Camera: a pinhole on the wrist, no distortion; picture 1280 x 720 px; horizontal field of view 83.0 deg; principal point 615.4 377.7 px. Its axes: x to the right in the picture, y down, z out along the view. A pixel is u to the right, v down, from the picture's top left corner.
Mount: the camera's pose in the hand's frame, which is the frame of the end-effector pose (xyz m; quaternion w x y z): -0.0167 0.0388 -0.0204 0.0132 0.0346 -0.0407 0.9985
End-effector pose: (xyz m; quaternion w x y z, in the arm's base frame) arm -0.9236 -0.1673 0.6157 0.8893 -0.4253 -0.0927 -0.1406
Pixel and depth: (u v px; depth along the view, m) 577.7 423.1 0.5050
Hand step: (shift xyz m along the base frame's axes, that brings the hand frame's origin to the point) 0.0074 0.3452 0.3342
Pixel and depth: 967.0 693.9 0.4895
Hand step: -0.3039 0.2782 0.3774
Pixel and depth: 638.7 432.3 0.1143
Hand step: -0.0094 0.0873 0.0387
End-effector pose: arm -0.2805 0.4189 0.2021 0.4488 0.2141 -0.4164 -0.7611
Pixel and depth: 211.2 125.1 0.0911
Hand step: -0.0380 -0.0204 0.0919
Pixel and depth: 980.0 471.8 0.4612
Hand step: -0.2310 0.4006 0.1979
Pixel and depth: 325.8 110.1 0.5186
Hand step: -0.3719 -0.0257 0.4403
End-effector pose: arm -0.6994 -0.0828 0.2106 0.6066 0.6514 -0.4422 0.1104
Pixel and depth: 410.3 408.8 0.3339
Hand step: -0.0572 -0.3146 -0.0084
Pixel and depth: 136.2 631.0 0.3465
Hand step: 0.1010 -0.3822 0.0062
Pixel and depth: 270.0 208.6 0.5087
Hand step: -0.1115 -0.5270 0.1408
